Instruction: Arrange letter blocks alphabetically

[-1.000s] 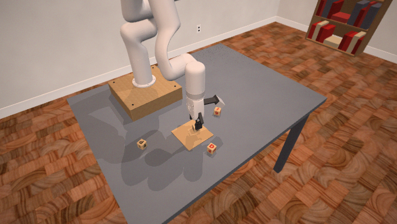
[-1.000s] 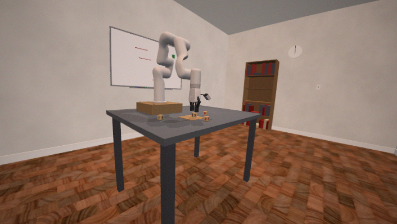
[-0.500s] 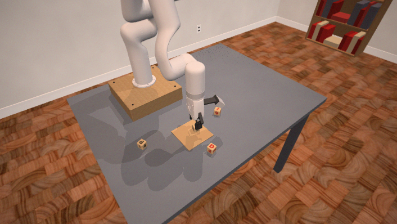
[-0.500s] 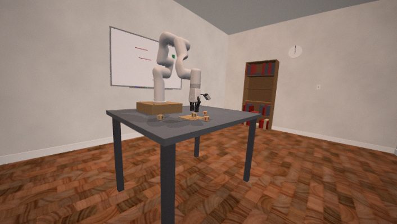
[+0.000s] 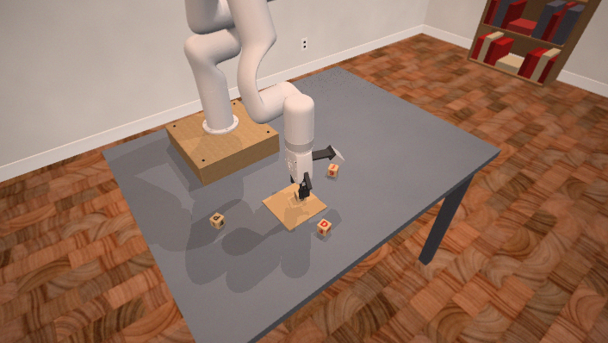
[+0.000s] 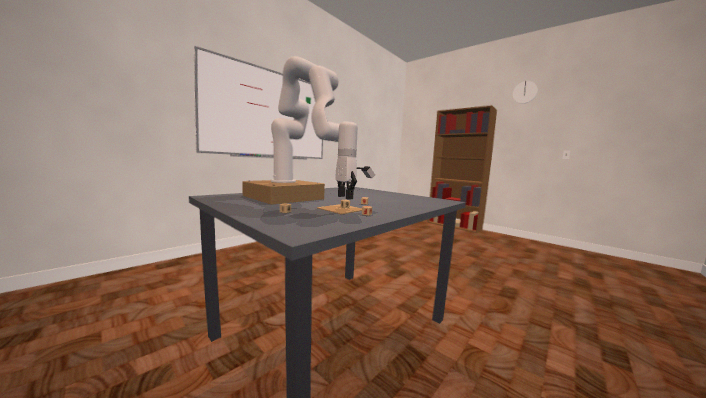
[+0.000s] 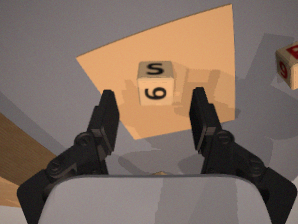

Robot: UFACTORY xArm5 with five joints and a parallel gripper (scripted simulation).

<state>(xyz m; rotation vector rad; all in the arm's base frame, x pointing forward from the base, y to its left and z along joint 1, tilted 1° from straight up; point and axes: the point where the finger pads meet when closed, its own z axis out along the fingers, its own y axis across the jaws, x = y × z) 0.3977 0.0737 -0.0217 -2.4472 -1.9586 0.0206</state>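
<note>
Right now my hand is 10 mm short of the tan mat, 30 mm to the left of it and 60 mm above it. Also, from my hand: wooden block: 140 mm ahead, 10 mm to the right, 40 mm below.
</note>
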